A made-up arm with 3 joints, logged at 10 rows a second.
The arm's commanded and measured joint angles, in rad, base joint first. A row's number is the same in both.
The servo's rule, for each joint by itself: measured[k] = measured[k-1] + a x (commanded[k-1-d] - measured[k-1]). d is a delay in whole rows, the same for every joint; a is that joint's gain. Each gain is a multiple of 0.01, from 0.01 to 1. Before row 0 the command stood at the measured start. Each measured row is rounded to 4 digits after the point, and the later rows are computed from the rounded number. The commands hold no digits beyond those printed.
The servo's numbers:
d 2
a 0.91 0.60 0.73
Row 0, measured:
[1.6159 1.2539 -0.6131]
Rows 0 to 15, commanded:
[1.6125 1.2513 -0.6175]
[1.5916 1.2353 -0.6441]
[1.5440 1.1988 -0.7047]
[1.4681 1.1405 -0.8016]
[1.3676 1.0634 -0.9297]
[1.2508 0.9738 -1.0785]
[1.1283 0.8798 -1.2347]
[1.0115 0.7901 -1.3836]
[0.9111 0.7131 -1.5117]
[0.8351 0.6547 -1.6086]
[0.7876 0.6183 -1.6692]
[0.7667 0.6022 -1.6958]
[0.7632 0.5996 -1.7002]
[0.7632 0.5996 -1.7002]
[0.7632 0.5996 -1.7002]
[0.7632 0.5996 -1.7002]
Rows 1 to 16, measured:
[1.6159 1.2539 -0.6131]
[1.6159 1.2539 -0.6131]
[1.6128 1.2523 -0.6163]
[1.5935 1.2421 -0.6366]
[1.5485 1.2161 -0.6863]
[1.4753 1.1707 -0.7705]
[1.3773 1.1063 -0.8867]
[1.2622 1.0268 -1.0267]
[1.1404 0.9386 -1.1785]
[1.0231 0.8495 -1.3282]
[0.9212 0.7677 -1.4622]
[0.8428 0.6999 -1.5691]
[0.7926 0.6509 -1.6422]
[0.7690 0.6217 -1.6813]
[0.7637 0.6084 -1.6951]
[0.7632 0.6031 -1.6988]

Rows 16 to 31, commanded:
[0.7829 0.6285 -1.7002]
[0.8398 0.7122 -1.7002]
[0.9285 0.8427 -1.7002]
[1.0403 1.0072 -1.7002]
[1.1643 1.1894 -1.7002]
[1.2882 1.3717 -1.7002]
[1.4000 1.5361 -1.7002]
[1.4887 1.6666 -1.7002]
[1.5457 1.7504 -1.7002]
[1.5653 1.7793 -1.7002]
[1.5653 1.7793 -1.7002]
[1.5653 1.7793 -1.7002]
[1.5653 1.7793 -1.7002]
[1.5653 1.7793 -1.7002]
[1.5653 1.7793 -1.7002]
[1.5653 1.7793 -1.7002]
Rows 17 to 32, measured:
[0.7632 0.6010 -1.6998]
[0.7632 0.6002 -1.7001]
[0.7811 0.6172 -1.7002]
[0.8345 0.6742 -1.7002]
[0.9200 0.7753 -1.7002]
[1.0295 0.9144 -1.7002]
[1.1522 1.0794 -1.7002]
[1.2760 1.2548 -1.7002]
[1.3888 1.4236 -1.7002]
[1.4797 1.5694 -1.7002]
[1.5398 1.6780 -1.7002]
[1.5630 1.7388 -1.7002]
[1.5651 1.7631 -1.7002]
[1.5653 1.7728 -1.7002]
[1.5653 1.7767 -1.7002]
[1.5653 1.7783 -1.7002]

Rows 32 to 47, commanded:
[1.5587 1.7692 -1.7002]
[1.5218 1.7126 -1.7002]
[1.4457 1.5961 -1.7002]
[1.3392 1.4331 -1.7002]
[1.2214 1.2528 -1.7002]
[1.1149 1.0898 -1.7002]
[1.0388 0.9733 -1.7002]
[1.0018 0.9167 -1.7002]
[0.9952 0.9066 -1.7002]
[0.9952 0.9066 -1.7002]
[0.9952 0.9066 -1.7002]
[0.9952 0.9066 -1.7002]
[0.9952 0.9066 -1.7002]
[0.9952 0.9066 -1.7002]
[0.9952 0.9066 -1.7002]
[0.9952 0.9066 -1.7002]
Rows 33 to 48, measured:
[1.5653 1.7789 -1.7002]
[1.5653 1.7791 -1.7002]
[1.5593 1.7732 -1.7002]
[1.5252 1.7368 -1.7002]
[1.4529 1.6524 -1.7002]
[1.3494 1.5208 -1.7002]
[1.2329 1.3600 -1.7002]
[1.1255 1.1979 -1.7002]
[1.0466 1.0631 -1.7002]
[1.0058 0.9753 -1.7002]
[0.9962 0.9341 -1.7002]
[0.9953 0.9176 -1.7002]
[0.9952 0.9110 -1.7002]
[0.9952 0.9084 -1.7002]
[0.9952 0.9073 -1.7002]
[0.9952 0.9069 -1.7002]

